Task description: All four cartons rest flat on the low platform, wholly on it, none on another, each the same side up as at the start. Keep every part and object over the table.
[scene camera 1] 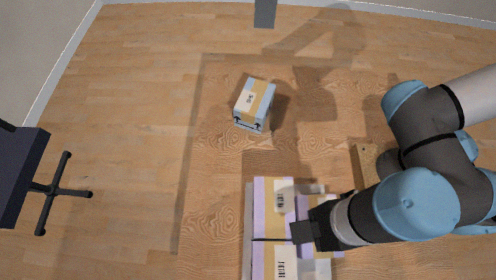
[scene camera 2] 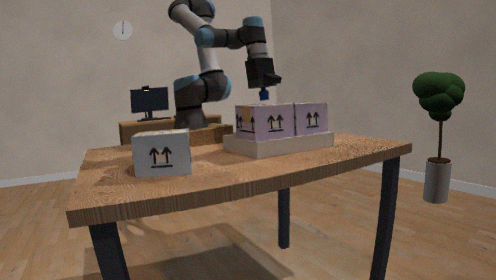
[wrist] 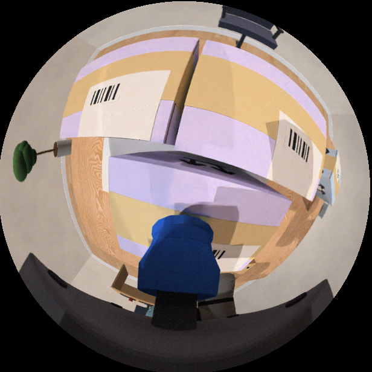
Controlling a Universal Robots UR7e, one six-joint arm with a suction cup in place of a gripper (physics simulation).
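Where they show: hand, tool point: (scene camera 2: 264,99); arm's base, link origin: (scene camera 1: 397,171) (scene camera 2: 191,128).
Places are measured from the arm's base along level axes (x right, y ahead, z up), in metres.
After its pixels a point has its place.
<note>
A light-blue carton (scene camera 1: 250,102) @[y 0.447, x 0.278, z 0.046 m] (scene camera 2: 162,155) @[y 0.474, x 0.318, z -0.007 m] (wrist: 327,177) stands upright on the table, off the platform. Two lilac cartons rest side by side on the low platform (scene camera 1: 248,200) @[y 0.488, x -0.021, z -0.011 m] (scene camera 2: 295,146) @[y 0.511, x -0.106, z -0.040 m] (wrist: 125,146): one (scene camera 1: 272,207) @[y 0.436, x -0.061, z 0.093 m] (scene camera 2: 275,125) @[y 0.480, x -0.051, z 0.030 m] (wrist: 240,95) nearer the blue carton, one (scene camera 1: 270,262) @[y 0.459, x -0.181, z 0.093 m] (scene camera 2: 312,120) @[y 0.503, x -0.203, z 0.035 m] (wrist: 125,100) farther off. A third lilac carton (scene camera 1: 303,215) @[y 0.365, x -0.090, z 0.093 m] (wrist: 200,195) lies beside them and reaches past the platform's robot-side edge. My suction cup (scene camera 2: 264,98) (wrist: 182,220) is close above its top, apparently not touching, and carries nothing. The arm hides the cup in scene camera 1.
A wooden block (scene camera 1: 367,165) @[y 0.099, x 0.035, z 0.001 m] (scene camera 2: 215,135) @[y 0.134, x -0.042, z -0.025 m] stands on the table near the robot's base. The lilac pair's tops rise right beside the cup. An office chair (scene camera 1: 22,172) (wrist: 247,27) and a potted plant (scene camera 2: 439,100) (wrist: 24,160) stand away from the table.
</note>
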